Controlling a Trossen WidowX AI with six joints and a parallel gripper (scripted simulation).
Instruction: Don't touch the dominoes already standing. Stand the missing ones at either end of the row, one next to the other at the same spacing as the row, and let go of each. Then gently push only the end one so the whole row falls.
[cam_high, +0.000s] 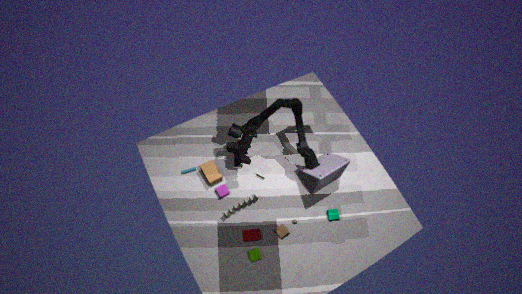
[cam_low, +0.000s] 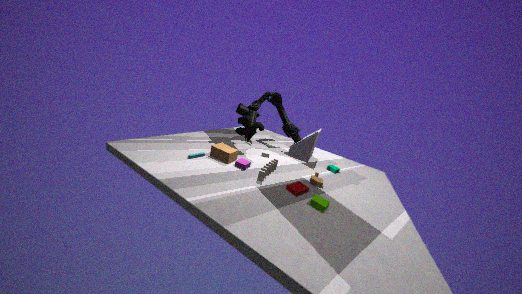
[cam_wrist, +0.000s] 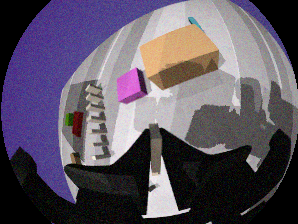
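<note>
The brown box lies 12 cm ahead of my gripper tip, 6 cm below it and 5 cm to the right of it. Round my gripper tip: teal bar: 23 cm ahead, 14 cm to the right, 9 cm below; then red block: 36 cm to the left, 11 cm ahead, 8 cm below; then purple block: 12 cm ahead, 8 cm below, 7 cm to the left.
</note>
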